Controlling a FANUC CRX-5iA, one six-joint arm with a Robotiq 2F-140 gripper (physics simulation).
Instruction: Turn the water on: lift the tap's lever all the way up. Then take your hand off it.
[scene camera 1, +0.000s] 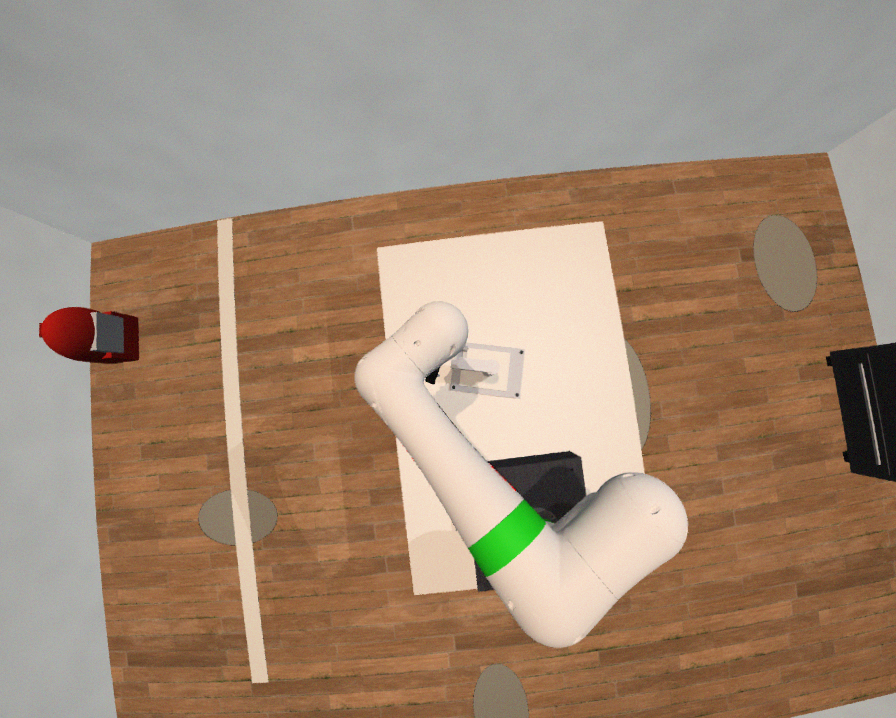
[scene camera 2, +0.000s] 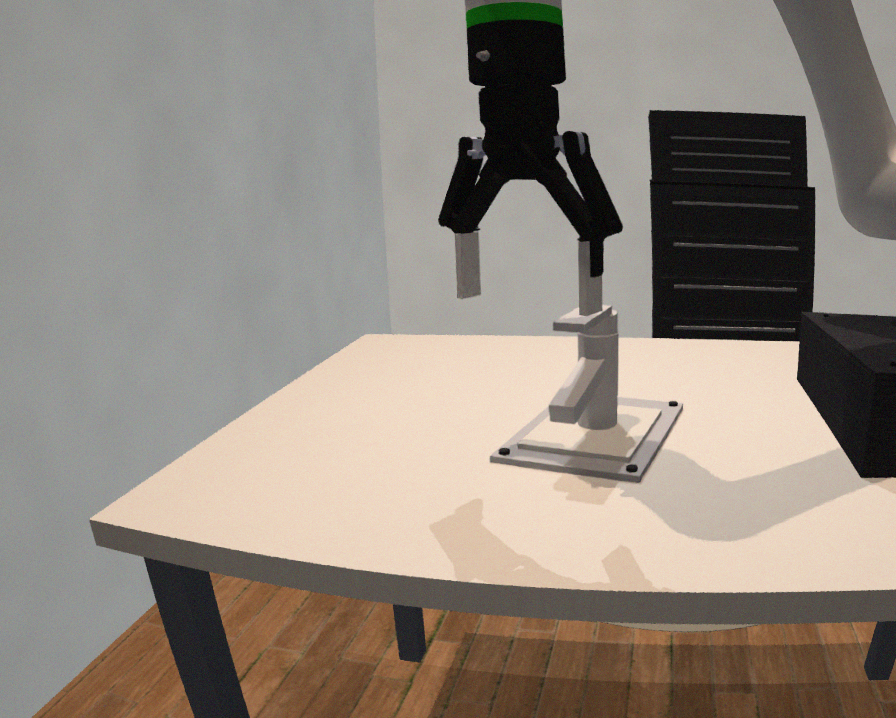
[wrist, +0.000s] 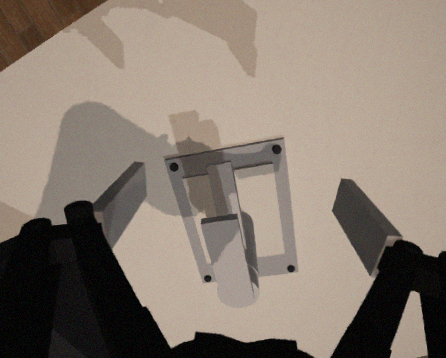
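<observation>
My gripper (scene camera 2: 526, 304) is visible, and also appears in the wrist view (wrist: 240, 187). I see a flat lever (scene camera 2: 604, 323). A base plate (scene camera 2: 508, 454) is visible too, appearing also in scene camera 1 (scene camera 1: 515, 373) and in the wrist view (wrist: 274, 150).
</observation>
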